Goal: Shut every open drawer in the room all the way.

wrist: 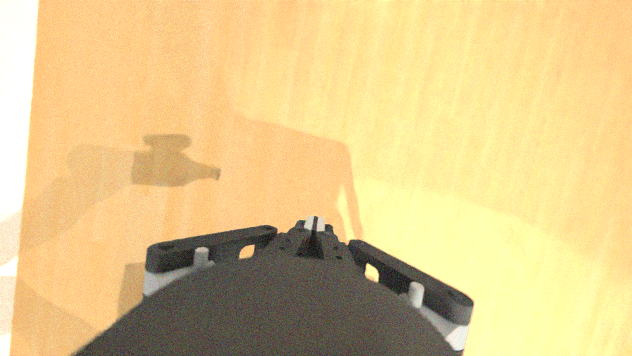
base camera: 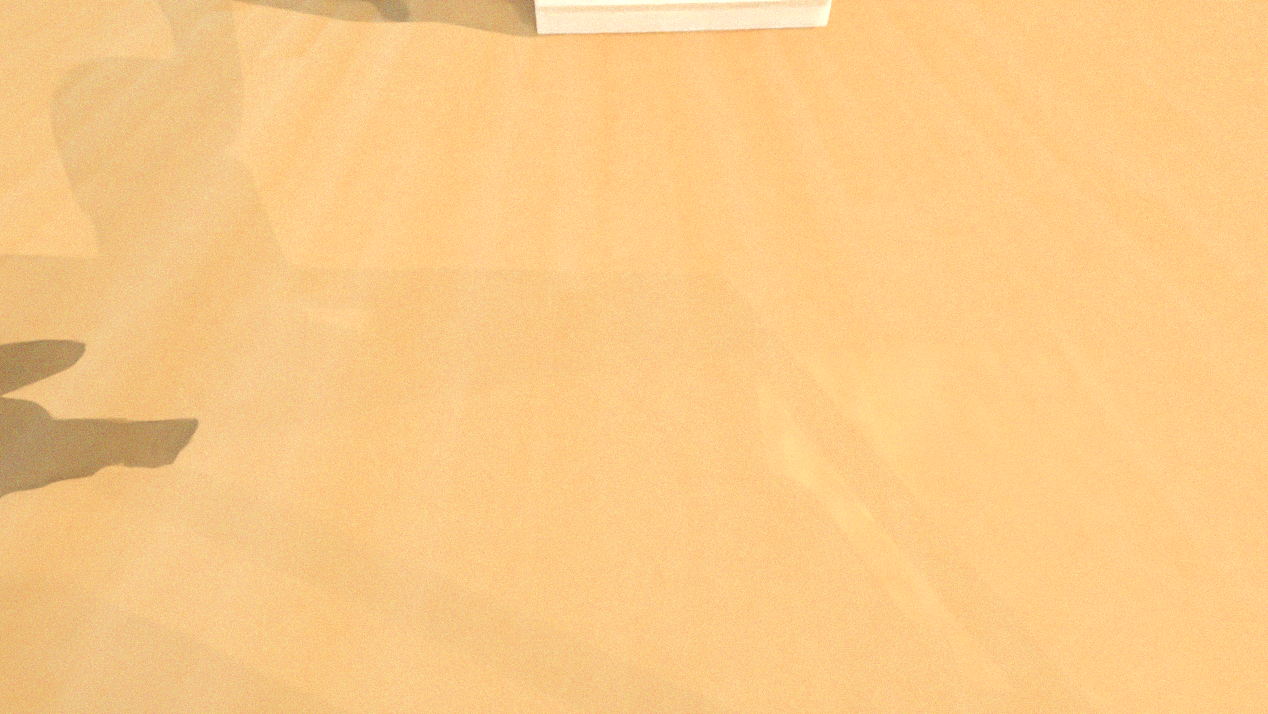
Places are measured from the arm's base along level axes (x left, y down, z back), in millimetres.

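Pixels of known places: gripper, between the fingertips: (wrist: 314, 228).
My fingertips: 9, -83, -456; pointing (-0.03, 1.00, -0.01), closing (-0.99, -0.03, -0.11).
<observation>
Behind a point stands the place of what it marks, as x, y, z.
The bottom edge of a white cabinet (base camera: 681, 17) {-20, 379, -1094} shows at the top of the base camera view, a little right of the middle. Its upper part is outside that view, and no drawer front or handle can be made out. My gripper (wrist: 314, 228) {9, -83, -455} is shut and empty, with its fingertips together above the wooden floor in the wrist view. No open drawer shows in either view.
The wooden floor (base camera: 621, 399) {27, 397, -436} (wrist: 450, 125) {-327, 397, -706} carries shadows of the arm at the left of both views. A white surface (wrist: 15, 110) {889, 366, -425} runs along the left edge of the wrist view; what it belongs to cannot be told.
</observation>
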